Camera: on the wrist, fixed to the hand. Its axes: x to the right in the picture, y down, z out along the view.
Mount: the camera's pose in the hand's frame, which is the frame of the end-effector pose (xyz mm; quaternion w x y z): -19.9 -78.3 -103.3 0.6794 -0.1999 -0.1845 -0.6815
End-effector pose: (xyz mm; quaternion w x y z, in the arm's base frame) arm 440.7 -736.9 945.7 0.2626 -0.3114 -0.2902 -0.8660
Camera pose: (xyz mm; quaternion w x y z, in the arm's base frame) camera 364.3 -745.9 839.5 0.5275 0.2261 0.2847 0.7678
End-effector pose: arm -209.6 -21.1 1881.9 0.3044 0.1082 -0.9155 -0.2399
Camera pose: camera -126.8 -120.3 1904.6 0.1040 -0.5923 0.5564 0.5734
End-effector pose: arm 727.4 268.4 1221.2 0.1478 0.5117 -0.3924 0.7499
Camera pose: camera 717.5 399.2 1220.5 0.6414 0.7239 -0.0950 0.2359
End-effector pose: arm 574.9 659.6 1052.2 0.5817 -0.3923 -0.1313 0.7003
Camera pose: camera 703.5 635.8 1042.3 0.7698 -0.1641 -0.6039 0.1255
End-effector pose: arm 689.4 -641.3 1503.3 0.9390 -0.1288 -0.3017 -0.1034
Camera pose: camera 708.0 -744.4 1424.5 0.4861 -0.0887 -0.4453 -0.7467
